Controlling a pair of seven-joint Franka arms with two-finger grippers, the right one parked.
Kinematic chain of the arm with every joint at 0, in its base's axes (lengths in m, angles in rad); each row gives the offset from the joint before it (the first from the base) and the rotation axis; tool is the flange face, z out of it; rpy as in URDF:
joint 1: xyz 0 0 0.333 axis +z
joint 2: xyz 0 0 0 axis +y
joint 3: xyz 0 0 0.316 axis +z
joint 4: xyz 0.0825 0 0 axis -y
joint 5: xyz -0.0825 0 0.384 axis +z
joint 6: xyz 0 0 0 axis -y
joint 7: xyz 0.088 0 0 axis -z
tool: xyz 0 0 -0.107 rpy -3.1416 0 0
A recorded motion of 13 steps. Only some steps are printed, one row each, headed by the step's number.
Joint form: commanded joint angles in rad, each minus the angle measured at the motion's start. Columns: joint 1, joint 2, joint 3, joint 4, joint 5, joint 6, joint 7.
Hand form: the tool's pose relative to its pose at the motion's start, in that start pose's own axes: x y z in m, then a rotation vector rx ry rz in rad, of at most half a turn. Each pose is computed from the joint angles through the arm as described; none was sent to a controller.
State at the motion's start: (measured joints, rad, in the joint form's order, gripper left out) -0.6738 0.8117 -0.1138 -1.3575 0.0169 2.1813 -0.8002
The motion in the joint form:
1: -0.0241 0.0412 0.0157 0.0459 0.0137 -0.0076 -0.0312
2: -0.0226 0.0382 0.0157 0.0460 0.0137 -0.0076 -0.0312
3: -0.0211 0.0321 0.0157 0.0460 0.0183 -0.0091 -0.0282
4: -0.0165 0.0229 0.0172 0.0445 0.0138 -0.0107 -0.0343
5: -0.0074 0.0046 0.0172 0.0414 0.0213 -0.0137 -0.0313
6: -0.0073 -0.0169 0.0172 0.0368 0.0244 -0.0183 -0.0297
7: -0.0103 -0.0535 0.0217 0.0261 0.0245 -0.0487 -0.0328
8: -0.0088 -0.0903 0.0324 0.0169 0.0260 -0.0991 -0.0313
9: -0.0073 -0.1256 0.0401 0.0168 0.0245 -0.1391 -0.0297
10: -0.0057 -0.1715 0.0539 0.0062 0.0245 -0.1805 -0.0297
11: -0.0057 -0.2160 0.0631 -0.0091 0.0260 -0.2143 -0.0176
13: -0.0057 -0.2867 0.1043 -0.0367 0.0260 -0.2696 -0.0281
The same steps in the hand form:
1: -0.0001 0.0089 0.0117 0.0168 0.0114 -0.0131
2: 0.0009 0.0085 0.0093 0.0147 0.0137 -0.0144
3: 0.0020 0.0082 0.0049 0.0142 0.0200 -0.0100
4: 0.0050 0.0059 -0.0014 0.0083 0.0230 -0.0237
5: 0.0100 0.0021 -0.0137 0.0046 0.0374 -0.0245
6: 0.0096 0.0028 -0.0272 -0.0013 0.0489 -0.0201
7: 0.0065 0.0014 -0.0465 0.0065 0.0500 -0.0218
8: 0.0068 -0.0067 -0.0650 0.0314 0.0427 -0.0281
9: 0.0072 -0.0119 -0.0875 0.0395 0.0440 -0.0342
10: 0.0077 -0.0215 -0.1126 0.0522 0.0480 -0.0461
11: 0.0050 -0.0292 -0.1348 0.0624 0.0510 -0.0407
13: 0.0090 -0.0544 -0.1687 0.0881 0.0602 -0.0871

